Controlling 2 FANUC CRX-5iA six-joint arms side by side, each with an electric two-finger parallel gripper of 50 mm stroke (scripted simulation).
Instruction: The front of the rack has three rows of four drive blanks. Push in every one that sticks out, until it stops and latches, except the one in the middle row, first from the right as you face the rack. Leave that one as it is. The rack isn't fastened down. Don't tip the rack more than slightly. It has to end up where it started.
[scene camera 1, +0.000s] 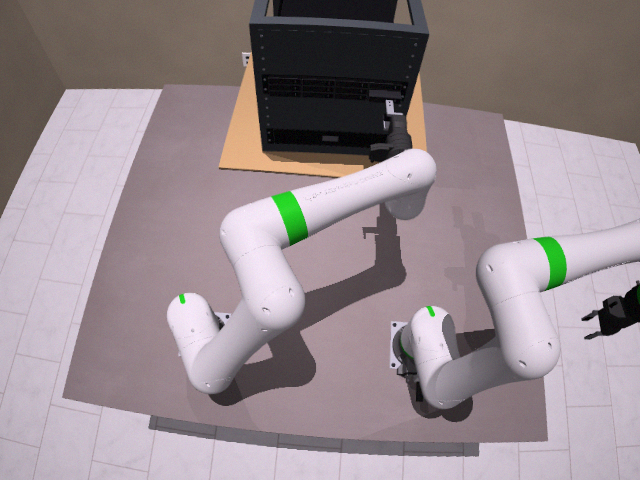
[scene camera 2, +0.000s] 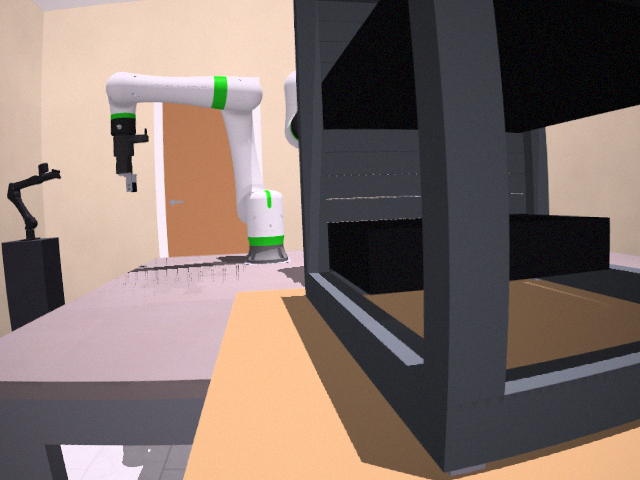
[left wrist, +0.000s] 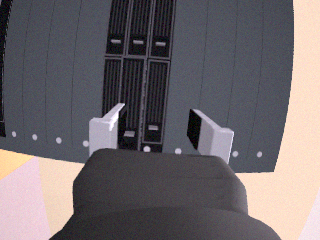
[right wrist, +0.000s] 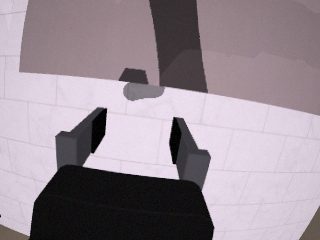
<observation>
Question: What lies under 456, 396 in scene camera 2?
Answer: A dark rack.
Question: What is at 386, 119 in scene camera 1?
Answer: My left gripper.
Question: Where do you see my right gripper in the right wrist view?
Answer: At 138, 126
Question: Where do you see my left gripper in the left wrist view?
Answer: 157, 119
</observation>
